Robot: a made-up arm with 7 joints. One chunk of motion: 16 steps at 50 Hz.
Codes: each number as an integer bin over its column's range. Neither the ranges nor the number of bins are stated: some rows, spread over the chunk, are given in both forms.
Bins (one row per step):
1: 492 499 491 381 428 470
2: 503 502 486 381 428 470
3: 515 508 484 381 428 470
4: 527 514 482 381 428 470
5: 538 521 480 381 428 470
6: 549 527 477 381 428 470
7: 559 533 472 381 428 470
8: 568 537 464 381 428 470
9: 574 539 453 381 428 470
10: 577 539 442 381 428 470
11: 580 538 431 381 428 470
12: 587 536 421 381 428 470
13: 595 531 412 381 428 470
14: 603 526 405 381 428 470
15: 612 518 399 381 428 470
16: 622 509 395 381 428 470
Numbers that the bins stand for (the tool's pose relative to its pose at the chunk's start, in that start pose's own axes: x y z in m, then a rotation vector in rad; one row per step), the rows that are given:
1: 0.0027 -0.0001 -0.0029 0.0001 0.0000 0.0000
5: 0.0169 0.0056 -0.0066 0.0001 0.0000 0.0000
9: 0.0281 0.0103 -0.0158 0.0001 0.0000 0.0000
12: 0.0322 0.0095 -0.0267 0.0001 0.0000 0.0000
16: 0.0430 0.0025 -0.0356 0.0001 0.0000 0.0000
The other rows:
2: 0.0061 0.0007 -0.0046 0.0001 0.0000 0.0000
3: 0.0098 0.0022 -0.0053 0.0001 0.0000 0.0000
4: 0.0135 0.0038 -0.0060 0.0001 0.0000 0.0000
6: 0.0204 0.0072 -0.0077 0.0001 0.0000 0.0000
7: 0.0235 0.0087 -0.0094 0.0001 0.0000 0.0000
8: 0.0263 0.0098 -0.0121 0.0001 0.0000 0.0000
10: 0.0290 0.0103 -0.0196 0.0001 0.0000 0.0000
11: 0.0300 0.0100 -0.0233 0.0001 0.0000 0.0000
13: 0.0346 0.0082 -0.0298 0.0001 0.0000 0.0000
14: 0.0371 0.0069 -0.0322 0.0001 0.0000 0.0000
15: 0.0399 0.0048 -0.0342 0.0001 0.0000 0.0000

